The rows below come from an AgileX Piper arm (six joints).
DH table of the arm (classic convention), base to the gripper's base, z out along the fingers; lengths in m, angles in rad. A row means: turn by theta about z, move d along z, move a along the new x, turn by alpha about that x. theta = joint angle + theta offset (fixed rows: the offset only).
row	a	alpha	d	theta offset
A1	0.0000	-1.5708	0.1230	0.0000
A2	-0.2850	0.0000	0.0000	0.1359
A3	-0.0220	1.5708	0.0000	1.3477
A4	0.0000	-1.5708	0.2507	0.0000
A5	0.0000	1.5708	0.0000	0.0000
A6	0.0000	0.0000	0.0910	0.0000
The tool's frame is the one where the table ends.
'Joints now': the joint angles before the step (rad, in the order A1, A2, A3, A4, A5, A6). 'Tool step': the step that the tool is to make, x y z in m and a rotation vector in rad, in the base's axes. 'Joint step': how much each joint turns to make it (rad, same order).
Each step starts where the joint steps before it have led.
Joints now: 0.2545, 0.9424, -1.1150, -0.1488, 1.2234, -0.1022
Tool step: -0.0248, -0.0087, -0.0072, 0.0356, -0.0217, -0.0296
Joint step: -0.0371, -0.1040, 0.0746, 0.0302, 0.0001, 0.0008
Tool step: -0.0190, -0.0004, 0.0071, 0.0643, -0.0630, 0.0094
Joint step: -0.0061, -0.0747, 0.0060, 0.0512, -0.0065, 0.0017
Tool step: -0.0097, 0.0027, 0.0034, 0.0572, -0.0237, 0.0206
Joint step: -0.0007, -0.0343, 0.0003, 0.0557, -0.0012, -0.0012
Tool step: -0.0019, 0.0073, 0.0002, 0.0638, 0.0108, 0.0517
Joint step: 0.0008, -0.0014, 0.0009, 0.0875, -0.0016, -0.0239
